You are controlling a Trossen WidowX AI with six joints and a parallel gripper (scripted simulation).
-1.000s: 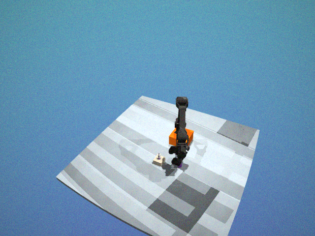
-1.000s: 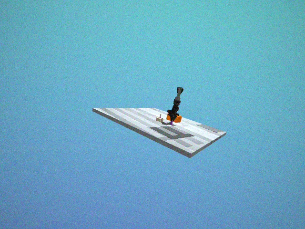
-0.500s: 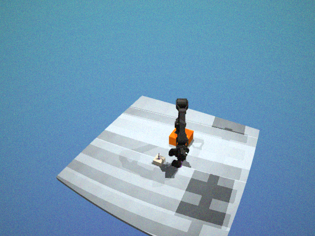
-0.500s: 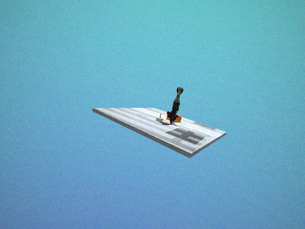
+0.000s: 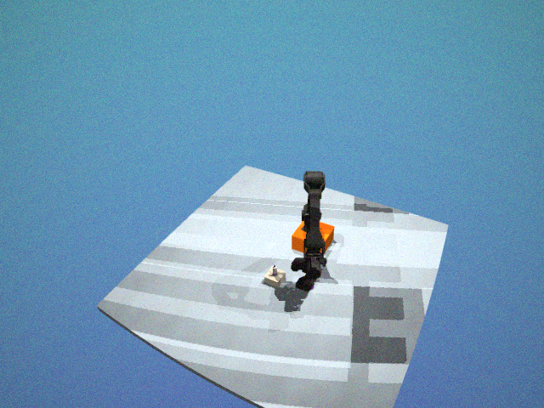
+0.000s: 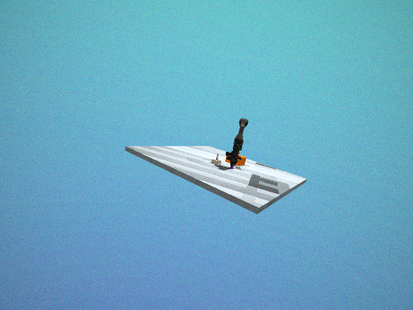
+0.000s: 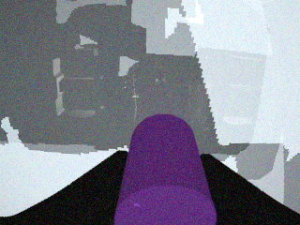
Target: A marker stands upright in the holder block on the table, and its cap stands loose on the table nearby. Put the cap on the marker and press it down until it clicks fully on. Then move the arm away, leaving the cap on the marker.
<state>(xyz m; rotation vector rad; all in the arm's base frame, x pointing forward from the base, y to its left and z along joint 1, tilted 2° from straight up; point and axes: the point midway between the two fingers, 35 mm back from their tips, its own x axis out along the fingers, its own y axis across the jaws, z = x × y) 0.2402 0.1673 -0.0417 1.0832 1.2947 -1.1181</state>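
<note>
The holder block lies 50 mm ahead of my gripper tip and 150 mm to the right of it. The rest, counted from my gripper tip: purple cap 10 mm above.
</note>
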